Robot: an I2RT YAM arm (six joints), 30 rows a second.
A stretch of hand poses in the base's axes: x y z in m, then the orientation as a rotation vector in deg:
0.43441 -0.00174 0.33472 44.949 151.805 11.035
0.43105 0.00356 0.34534 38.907 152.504 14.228
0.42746 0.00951 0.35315 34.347 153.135 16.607
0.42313 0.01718 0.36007 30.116 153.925 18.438
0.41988 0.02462 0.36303 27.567 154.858 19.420
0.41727 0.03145 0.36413 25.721 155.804 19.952
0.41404 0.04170 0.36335 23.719 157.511 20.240
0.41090 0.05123 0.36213 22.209 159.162 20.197
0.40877 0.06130 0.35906 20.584 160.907 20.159
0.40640 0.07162 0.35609 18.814 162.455 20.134
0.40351 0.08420 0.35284 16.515 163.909 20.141
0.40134 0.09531 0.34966 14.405 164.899 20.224
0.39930 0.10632 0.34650 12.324 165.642 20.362
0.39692 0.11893 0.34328 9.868 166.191 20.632
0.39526 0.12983 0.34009 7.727 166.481 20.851
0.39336 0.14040 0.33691 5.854 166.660 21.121
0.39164 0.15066 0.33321 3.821 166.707 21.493
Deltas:
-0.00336 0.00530 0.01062 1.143 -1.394 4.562
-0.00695 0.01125 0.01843 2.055 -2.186 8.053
-0.01128 0.01892 0.02535 2.714 -2.563 11.298
-0.01453 0.02636 0.02831 3.124 -2.287 13.331
-0.01714 0.03319 0.02941 3.351 -1.784 14.826
-0.02037 0.04344 0.02863 3.525 -0.532 16.525
-0.02351 0.05297 0.02741 3.551 0.804 17.823
-0.02564 0.06304 0.02434 3.589 2.231 19.199
-0.02801 0.07336 0.02137 3.586 3.465 20.623
-0.03090 0.08594 0.01812 3.518 4.557 22.371
-0.03307 0.09705 0.01494 3.451 5.247 23.920
-0.03511 0.10806 0.01178 3.387 5.723 25.414
-0.03749 0.12067 0.00856 3.330 5.986 27.141
-0.03915 0.13157 0.00537 3.239 6.060 28.619
-0.04105 0.14214 0.00219 3.204 6.066 29.913
-0.04277 0.15240 -0.00151 3.196 5.942 31.311

